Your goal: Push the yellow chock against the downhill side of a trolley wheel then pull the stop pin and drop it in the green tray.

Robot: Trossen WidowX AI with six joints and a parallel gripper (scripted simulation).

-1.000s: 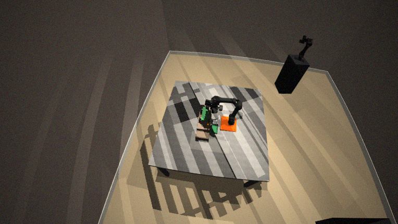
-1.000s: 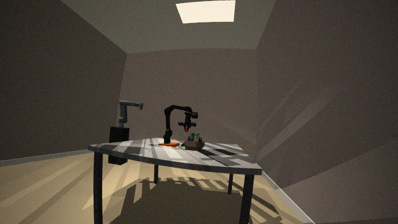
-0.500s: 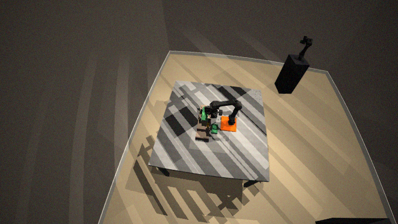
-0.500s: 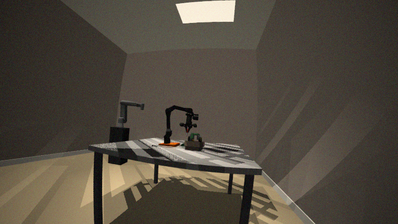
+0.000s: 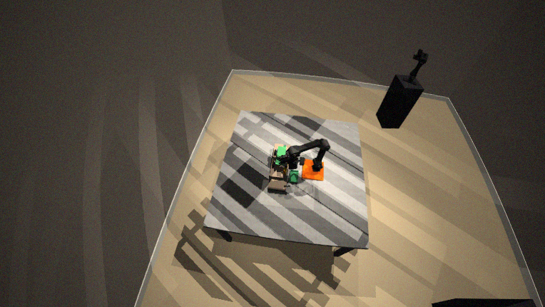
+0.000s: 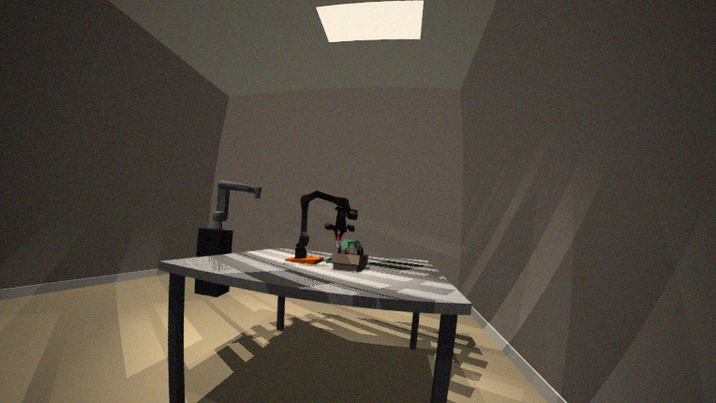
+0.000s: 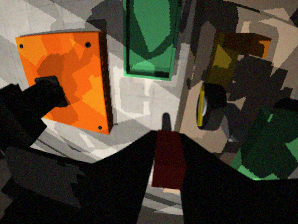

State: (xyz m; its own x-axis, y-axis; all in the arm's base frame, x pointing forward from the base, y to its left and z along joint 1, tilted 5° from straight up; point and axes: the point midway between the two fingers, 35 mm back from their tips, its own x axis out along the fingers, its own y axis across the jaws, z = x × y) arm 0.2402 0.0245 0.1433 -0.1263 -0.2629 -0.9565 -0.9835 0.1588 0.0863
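Now: gripper tip 150 mm above the green tray, 50 mm to the right of it and 20 mm past it. Also, from my gripper tip: red-headed stop pin: right at my gripper tip; yellow chock: 70 mm below, 60 mm ahead, 30 mm to the left; green trolley: 90 mm ahead, 80 mm to the right, 40 mm below.
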